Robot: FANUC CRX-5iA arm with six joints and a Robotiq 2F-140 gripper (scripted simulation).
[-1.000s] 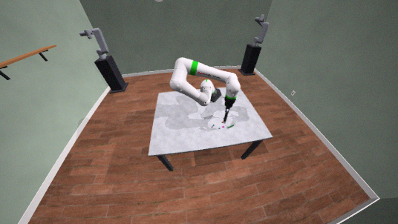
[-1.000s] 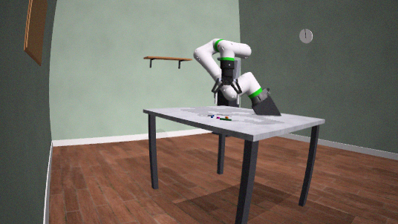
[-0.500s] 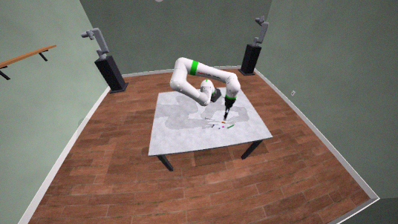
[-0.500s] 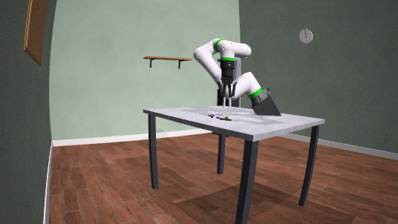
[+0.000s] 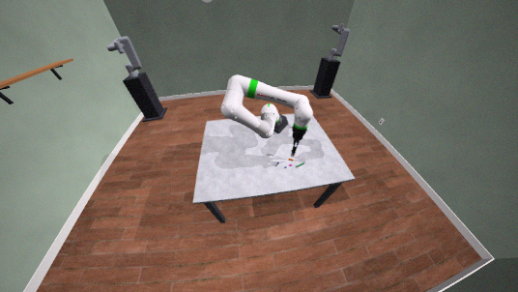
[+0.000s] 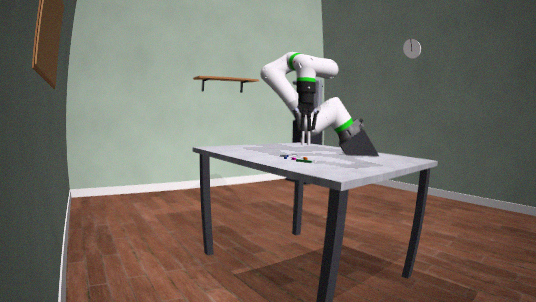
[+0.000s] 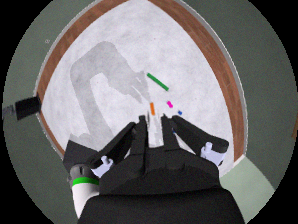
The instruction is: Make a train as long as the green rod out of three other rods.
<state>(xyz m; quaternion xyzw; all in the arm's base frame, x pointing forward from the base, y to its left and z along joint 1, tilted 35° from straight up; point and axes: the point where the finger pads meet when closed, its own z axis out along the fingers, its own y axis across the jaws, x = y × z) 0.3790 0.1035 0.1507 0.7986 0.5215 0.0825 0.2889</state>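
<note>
Right now my hand is 100 mm above the orange rod. The rest, counted from my hand: green rod 100 mm below, 60 mm to the left, 60 mm ahead; then grey rod 130 mm to the right, 100 mm below, 20 mm ahead; then magenta rod 100 mm below, 50 mm ahead, 20 mm to the right.
</note>
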